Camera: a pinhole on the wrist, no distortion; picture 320 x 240 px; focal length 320.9 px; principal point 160.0 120.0 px. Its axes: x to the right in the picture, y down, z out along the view. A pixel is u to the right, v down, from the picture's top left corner.
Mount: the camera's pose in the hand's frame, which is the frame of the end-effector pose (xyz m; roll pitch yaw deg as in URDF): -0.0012 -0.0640 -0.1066 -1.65 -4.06 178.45
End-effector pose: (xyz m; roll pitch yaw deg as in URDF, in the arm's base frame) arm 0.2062 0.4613 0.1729 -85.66 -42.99 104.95
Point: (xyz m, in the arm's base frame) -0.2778 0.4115 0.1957
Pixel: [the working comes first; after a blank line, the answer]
In the camera's frame: -0.0277 -0.1547 0.5822

144.7 34.8
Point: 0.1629 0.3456 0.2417
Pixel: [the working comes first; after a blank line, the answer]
In the camera's frame: 0.0373 0.0445 0.1863

224.3 196.7
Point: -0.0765 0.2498 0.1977
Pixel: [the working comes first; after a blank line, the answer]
In the camera's frame: 0.1085 0.0082 0.4353

240.0 126.1
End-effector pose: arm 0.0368 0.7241 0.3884 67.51 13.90 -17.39
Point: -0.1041 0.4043 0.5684
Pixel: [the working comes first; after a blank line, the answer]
In the camera's frame: 0.1166 -0.0957 0.4812

237.7 56.2
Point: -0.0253 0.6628 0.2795
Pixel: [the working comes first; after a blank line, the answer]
In the camera's frame: 0.0199 0.0687 0.1346

outside the picture
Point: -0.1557 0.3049 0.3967
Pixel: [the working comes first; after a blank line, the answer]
In the camera's frame: 0.0915 0.1030 0.5251

215.9 182.9
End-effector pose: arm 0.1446 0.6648 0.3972 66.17 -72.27 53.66
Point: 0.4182 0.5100 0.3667
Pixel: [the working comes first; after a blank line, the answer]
In the camera's frame: 0.0401 0.0929 0.3749

194.3 199.5
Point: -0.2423 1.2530 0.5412
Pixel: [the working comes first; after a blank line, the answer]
In the camera's frame: -0.2486 -0.1474 -0.5620

behind the camera
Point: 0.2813 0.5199 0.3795
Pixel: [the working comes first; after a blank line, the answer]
In the camera's frame: 0.0478 -0.0188 0.2944

212.1 99.5
